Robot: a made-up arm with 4 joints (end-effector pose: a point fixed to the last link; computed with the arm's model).
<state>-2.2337 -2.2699 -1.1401 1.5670</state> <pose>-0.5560 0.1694 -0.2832 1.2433 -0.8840 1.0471</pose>
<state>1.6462 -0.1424 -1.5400 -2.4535</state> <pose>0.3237 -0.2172 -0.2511 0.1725 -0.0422 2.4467</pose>
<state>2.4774 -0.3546 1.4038 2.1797</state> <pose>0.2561 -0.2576 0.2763 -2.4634 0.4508 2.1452</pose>
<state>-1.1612 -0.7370 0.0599 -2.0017</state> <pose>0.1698 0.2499 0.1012 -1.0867 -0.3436 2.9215</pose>
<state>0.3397 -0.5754 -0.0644 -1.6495</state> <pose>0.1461 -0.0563 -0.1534 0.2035 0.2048 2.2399</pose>
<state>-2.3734 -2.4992 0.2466 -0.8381</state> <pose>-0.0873 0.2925 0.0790 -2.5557 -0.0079 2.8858</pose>
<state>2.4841 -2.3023 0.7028 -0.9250</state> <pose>-0.0705 0.0778 0.2526 1.9480 -0.3937 -2.7555</pose>
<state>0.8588 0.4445 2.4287 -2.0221</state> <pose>0.4317 0.1555 0.2373 -2.8024 0.0613 -2.3292</pose>
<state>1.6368 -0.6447 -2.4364 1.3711</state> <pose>-0.0235 0.2371 -0.0194 -0.6979 0.7373 -1.9733</pose>
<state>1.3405 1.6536 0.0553 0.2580</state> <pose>0.3682 -0.2739 0.2014 0.9323 -1.1703 -2.5988</pose>
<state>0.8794 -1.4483 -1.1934 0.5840</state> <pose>-0.5171 -0.0707 0.1883 0.1356 1.2393 0.3686</pose>
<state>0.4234 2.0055 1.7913 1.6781</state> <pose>-0.0195 -0.4695 0.0164 1.6358 -1.0806 1.0301</pose>
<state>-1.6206 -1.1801 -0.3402 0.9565</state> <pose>-0.4917 0.1557 0.1897 1.7515 -0.2556 0.2725</pose>
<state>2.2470 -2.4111 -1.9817 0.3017</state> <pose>-0.2636 0.3965 0.4507 -1.8676 0.2604 -2.5287</pose>
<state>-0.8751 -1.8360 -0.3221 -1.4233</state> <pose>-0.1847 0.2019 -0.1321 -0.8277 -0.1211 -2.8271</pose>
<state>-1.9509 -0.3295 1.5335 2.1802</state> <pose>0.2726 0.2400 0.2510 0.0178 0.5269 -2.2333</pose>
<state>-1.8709 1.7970 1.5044 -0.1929</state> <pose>0.1305 0.0741 -0.0551 2.0456 1.0350 1.9899</pose>
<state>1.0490 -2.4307 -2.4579 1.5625</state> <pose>-0.2797 0.1037 0.4099 -2.5256 -0.1909 -2.1195</pose>
